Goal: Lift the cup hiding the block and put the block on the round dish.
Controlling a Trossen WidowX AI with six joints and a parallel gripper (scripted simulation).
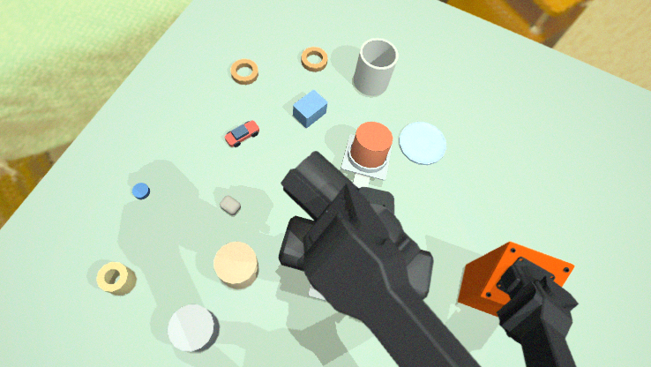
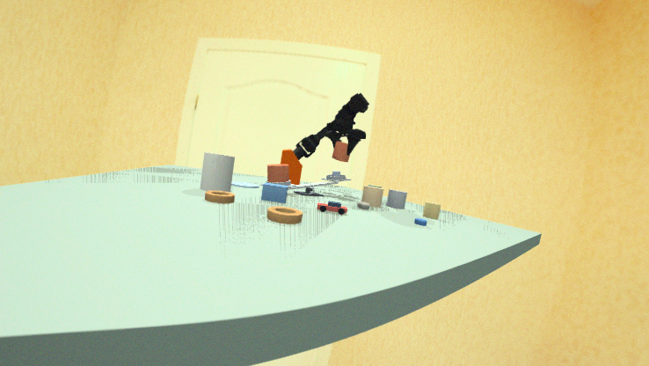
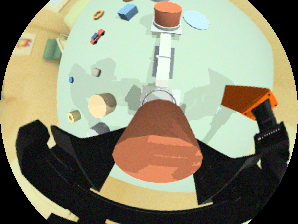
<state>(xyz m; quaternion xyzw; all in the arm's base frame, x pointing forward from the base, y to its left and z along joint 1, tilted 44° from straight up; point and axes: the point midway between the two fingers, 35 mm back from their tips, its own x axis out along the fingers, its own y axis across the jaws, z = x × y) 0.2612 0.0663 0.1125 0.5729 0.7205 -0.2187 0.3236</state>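
The grey block is 1 cm to the right of my gripper tip and 9 cm below it. Round my gripper tip: balance beam: 3 cm ahead, 13 cm to the right, 13 cm below; balance: 4 cm ahead, 13 cm to the right, 15 cm below; grey pebble: 25 cm ahead, 5 cm to the right, 16 cm below.
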